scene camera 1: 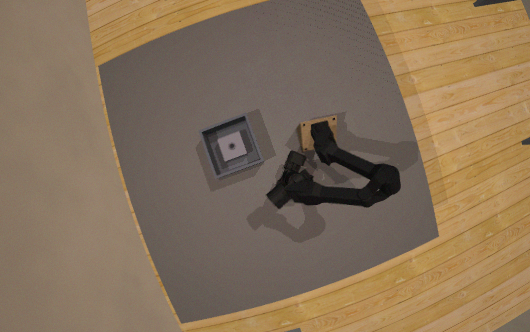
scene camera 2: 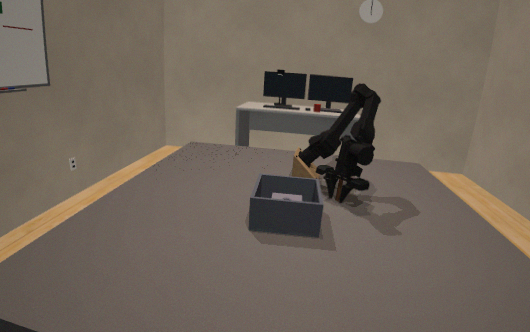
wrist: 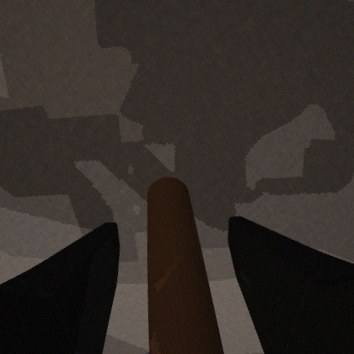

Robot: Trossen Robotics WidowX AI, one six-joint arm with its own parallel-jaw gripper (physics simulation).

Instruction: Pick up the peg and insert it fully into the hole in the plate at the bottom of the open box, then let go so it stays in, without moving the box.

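Frame: origin at the arm's base, x ahead, y left, z up, level; metres.
Where they show: gripper, between the fingertips: (scene camera 2: 335, 200) (wrist: 173, 231); arm's base, origin of its link: (scene camera 1: 319, 129) (scene camera 2: 304, 159).
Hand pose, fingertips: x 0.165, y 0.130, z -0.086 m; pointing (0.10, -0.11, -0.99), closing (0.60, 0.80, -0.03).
Things, the pixels of their top centre, and the offset from my fingertips. Level surfaces: height alone.
- brown cylindrical peg, centre of its top: (scene camera 2: 340, 179) 0.009 m back, 0.008 m left, 0.076 m up
- open grey-blue box, centre of its top: (scene camera 2: 287, 187) (scene camera 1: 230, 145) 0.168 m ahead, 0.154 m right, 0.094 m up
- pale square plate, centre of its top: (scene camera 2: 286, 199) (scene camera 1: 231, 146) 0.168 m ahead, 0.154 m right, 0.057 m up
- grey table mat, height of its surface: 0.004 m down
The brown cylindrical peg (scene camera 2: 339, 190) (wrist: 175, 280) stands roughly upright between the gripper's fingers, its lower end at or near the table. It is hidden under the arm in scene camera 1. My gripper (scene camera 2: 336, 198) (wrist: 173, 231) points down and is partly open around the peg; the wrist view shows a gap between the peg and each finger. The open grey-blue box (scene camera 1: 209, 155) (scene camera 2: 285, 217) stands on the table to the gripper's left in scene camera 1. Inside it lies a pale square plate (scene camera 1: 240, 142) (scene camera 2: 280, 196) with a dark round hole (scene camera 1: 231, 146) near its middle.
The arm's wooden base plate (scene camera 1: 303, 137) (scene camera 2: 303, 169) stands to the right of the box in scene camera 1. The folded arm (scene camera 1: 340, 195) (scene camera 2: 367, 117) reaches over the grey table mat (scene camera 1: 165, 115) (scene camera 2: 165, 270). A desk with two monitors (scene camera 2: 285, 85) stands behind the table.
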